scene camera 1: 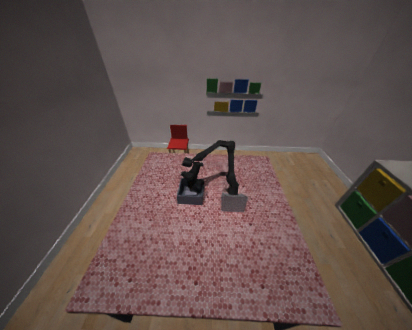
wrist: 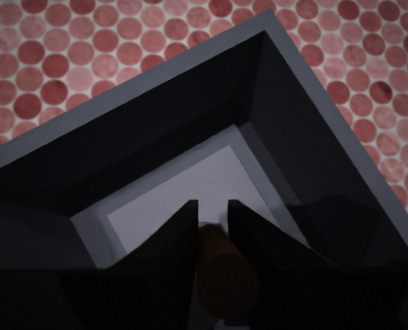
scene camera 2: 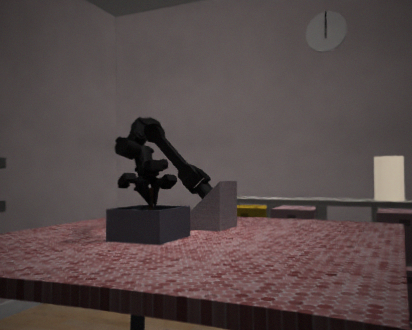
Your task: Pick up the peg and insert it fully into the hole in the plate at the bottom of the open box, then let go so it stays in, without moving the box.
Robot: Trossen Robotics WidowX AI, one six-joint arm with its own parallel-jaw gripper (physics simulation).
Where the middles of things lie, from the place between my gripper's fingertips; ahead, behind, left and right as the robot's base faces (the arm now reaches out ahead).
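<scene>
There's a dark grey box (scene camera 2: 135, 224) here, and my gripper's 1 cm past it and 2 cm to the left of it, and 6 cm above it as well.
</scene>
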